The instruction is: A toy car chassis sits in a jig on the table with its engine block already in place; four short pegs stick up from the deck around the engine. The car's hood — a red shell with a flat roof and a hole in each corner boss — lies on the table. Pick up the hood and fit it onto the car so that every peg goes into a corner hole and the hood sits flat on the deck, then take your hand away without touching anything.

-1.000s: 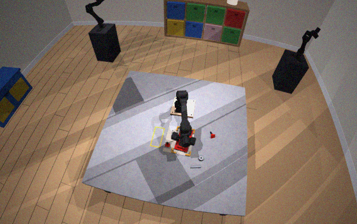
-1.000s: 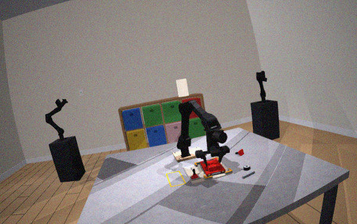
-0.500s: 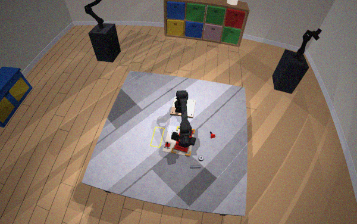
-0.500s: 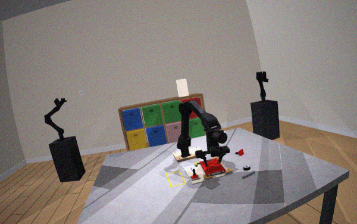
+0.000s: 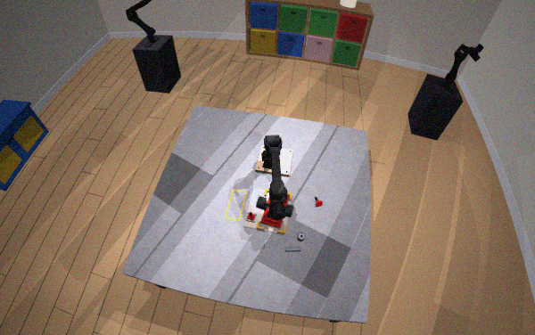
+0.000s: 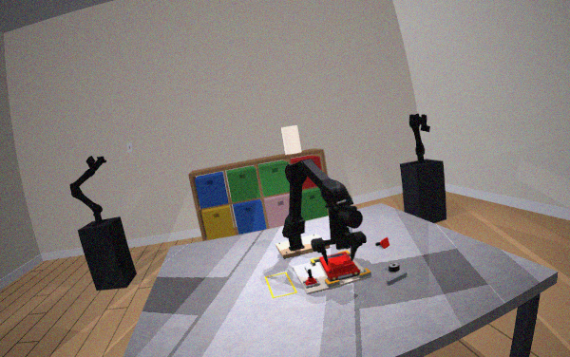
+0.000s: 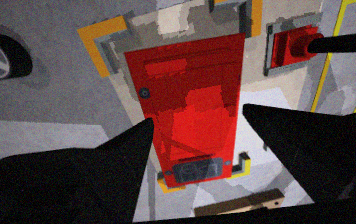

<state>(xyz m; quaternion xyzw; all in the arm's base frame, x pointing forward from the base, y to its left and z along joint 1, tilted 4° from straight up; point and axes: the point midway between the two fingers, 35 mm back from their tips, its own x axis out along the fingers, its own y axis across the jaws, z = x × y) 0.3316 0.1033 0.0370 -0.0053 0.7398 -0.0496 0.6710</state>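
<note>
My gripper tip is now right at the red hood. Also, from my gripper tip: grey engine block (20 mm below, 10 mm to the left); then wheel (170 mm to the left, 90 mm ahead, 30 mm below).
</note>
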